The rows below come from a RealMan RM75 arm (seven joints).
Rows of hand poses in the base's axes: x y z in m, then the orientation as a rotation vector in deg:
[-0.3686 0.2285 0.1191 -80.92 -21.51 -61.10]
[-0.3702 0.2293 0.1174 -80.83 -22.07 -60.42]
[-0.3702 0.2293 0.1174 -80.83 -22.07 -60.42]
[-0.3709 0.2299 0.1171 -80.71 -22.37 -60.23]
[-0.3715 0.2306 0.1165 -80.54 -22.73 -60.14]
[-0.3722 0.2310 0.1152 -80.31 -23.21 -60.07]
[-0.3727 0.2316 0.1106 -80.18 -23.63 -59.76]
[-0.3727 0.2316 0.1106 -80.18 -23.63 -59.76]
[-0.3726 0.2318 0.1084 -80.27 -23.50 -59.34]
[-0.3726 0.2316 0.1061 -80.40 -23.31 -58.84]
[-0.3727 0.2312 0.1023 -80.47 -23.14 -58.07]
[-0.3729 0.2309 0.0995 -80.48 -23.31 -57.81]
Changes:
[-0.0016 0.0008 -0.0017 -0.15 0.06 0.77]
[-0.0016 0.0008 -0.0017 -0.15 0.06 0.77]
[-0.0023 0.0014 -0.0020 -0.18 -0.04 1.09]
[-0.0029 0.0021 -0.0026 -0.21 -0.24 1.39]
[-0.0036 0.0025 -0.0039 -0.25 -0.54 1.74]
[-0.0041 0.0031 -0.0085 -0.32 -0.64 2.20]
[-0.0041 0.0031 -0.0085 -0.32 -0.64 2.20]
[-0.0040 0.0033 -0.0107 -0.31 -0.29 2.41]
[-0.0040 0.0031 -0.0130 -0.29 0.16 2.62]
[-0.0041 0.0027 -0.0168 -0.22 0.73 3.05]
[-0.0043 0.0024 -0.0196 -0.29 0.79 3.31]

